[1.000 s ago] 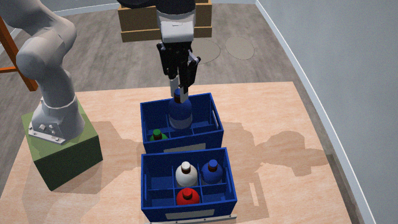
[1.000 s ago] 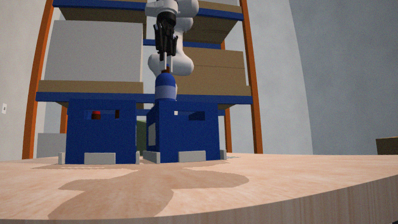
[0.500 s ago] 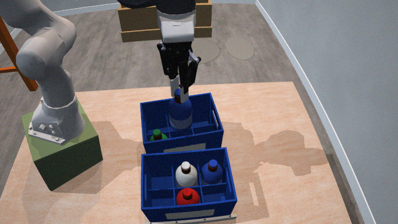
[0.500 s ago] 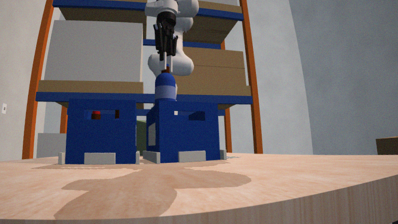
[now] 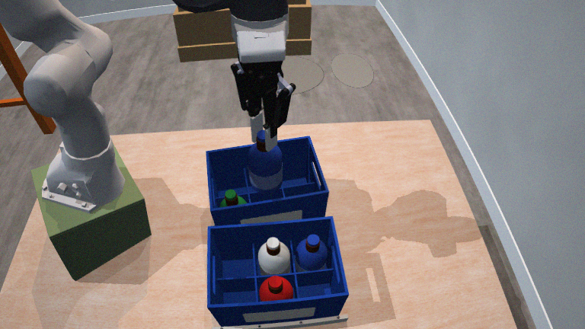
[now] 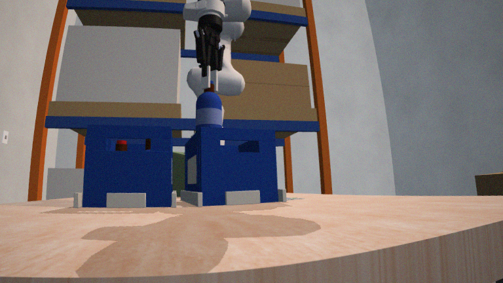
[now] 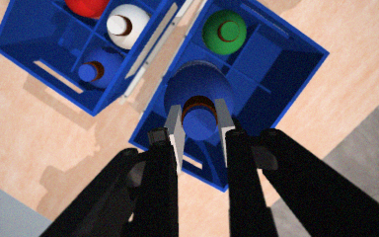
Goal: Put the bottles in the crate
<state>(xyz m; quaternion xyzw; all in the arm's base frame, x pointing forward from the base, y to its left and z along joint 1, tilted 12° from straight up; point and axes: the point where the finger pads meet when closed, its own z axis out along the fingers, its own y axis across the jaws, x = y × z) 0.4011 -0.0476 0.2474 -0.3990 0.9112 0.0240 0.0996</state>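
The green-labelled bottle lies 90 mm behind my hand, 10 mm to the right of it and 260 mm below it. Also, from my hand: red bottle: 10 mm ahead, 240 mm to the right, 260 mm below; then blue bottle: 90 mm ahead, 140 mm to the right, 260 mm below; then white bottle: 10 mm ahead, 150 mm to the right, 260 mm below.
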